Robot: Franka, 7 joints.
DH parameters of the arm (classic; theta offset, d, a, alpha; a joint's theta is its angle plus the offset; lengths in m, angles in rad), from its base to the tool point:
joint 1: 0 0.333 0 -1.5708
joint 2: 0 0 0 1.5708
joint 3: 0 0.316 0.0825 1.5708
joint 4: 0 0 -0.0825 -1.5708
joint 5: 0 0.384 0 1.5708
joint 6: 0 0 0.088 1.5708
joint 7: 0 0.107 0 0
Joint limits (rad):
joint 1: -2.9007..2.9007
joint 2: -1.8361..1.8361
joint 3: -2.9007..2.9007
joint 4: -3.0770..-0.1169
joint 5: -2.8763..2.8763
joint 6: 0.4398..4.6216
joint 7: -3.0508..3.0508
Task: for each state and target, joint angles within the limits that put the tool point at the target. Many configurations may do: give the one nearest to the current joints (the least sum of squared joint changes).
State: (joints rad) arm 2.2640 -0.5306 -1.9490 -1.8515 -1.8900 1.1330 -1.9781
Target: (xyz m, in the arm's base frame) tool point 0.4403 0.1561 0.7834
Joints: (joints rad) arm 2.4130 0.0627 -1.8494 -1.5985 -1.9206 0.8341 -1.9781
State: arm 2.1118 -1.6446 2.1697 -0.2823 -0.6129 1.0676 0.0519
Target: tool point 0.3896 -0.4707 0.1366
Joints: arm 2.6719 -1.6482 2.3236 -0.5661 -0.4559 0.4398 0.0519
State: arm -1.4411 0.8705 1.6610 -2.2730 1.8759 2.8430 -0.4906
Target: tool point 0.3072 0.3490 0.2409
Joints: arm -0.6808 1.0482 1.4704 -2.4319 1.8639 2.7780 -0.4906
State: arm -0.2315 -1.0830 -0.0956 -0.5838 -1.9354 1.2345 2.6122
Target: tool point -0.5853 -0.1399 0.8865
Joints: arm 0.0005 -1.0769 -0.1775 -0.5787 -1.9971 1.5335 2.6122
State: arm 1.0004 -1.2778 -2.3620 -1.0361 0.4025 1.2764 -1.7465
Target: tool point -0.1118 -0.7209 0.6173
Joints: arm 0.9531 -0.8939 -2.2259 -0.6365 0.4861 1.5580 -1.7465
